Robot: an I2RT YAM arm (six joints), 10 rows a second.
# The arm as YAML. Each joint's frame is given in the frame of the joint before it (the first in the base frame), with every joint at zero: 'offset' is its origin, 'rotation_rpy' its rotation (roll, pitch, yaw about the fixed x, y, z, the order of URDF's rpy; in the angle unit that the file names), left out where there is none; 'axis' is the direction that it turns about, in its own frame. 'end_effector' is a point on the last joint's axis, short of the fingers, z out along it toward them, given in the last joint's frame.
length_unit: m
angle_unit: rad
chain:
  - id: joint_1
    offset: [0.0, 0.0, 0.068]
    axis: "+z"
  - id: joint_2
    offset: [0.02, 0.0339, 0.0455]
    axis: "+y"
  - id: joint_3
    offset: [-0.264, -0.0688, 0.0]
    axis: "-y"
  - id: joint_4
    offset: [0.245, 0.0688, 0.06]
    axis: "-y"
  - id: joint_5
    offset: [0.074, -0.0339, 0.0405]
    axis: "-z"
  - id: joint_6
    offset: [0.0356, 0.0, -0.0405]
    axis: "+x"
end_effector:
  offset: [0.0, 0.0, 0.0]
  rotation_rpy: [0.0, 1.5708, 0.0]
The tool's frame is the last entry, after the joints.
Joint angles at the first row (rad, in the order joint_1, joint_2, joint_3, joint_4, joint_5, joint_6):
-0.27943 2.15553 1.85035 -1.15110 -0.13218 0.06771
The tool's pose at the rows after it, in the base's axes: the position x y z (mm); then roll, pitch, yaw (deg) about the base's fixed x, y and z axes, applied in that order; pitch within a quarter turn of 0, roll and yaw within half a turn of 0:
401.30, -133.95, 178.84, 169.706, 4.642, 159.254
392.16, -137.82, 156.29, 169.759, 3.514, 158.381
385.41, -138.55, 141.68, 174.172, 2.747, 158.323
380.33, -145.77, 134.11, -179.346, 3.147, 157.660
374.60, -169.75, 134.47, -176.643, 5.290, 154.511
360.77, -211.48, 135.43, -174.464, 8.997, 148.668
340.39, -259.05, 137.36, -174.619, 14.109, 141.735
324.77, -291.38, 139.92, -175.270, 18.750, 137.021
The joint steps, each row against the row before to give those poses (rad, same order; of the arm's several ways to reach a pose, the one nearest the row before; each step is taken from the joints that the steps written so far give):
-0.05760 0.00000 -0.11901 0.09003 -0.04540 -0.04233
-0.01602 -0.00001 -0.09119 0.07134 0.00038 -0.00077
-0.00077 0.00000 -0.05875 0.04349 0.07669 0.00000
-0.01107 0.00001 -0.03128 0.03549 0.11329 0.00037
-0.05532 -0.00002 0.00000 0.03621 0.04807 -0.00038
-0.10145 0.00002 0.00000 0.06372 0.03968 0.00040
-0.12055 -0.00001 -0.00002 0.08927 -0.00039 -0.00001
-0.08164 -0.00002 0.00038 0.08087 -0.00917 0.00000

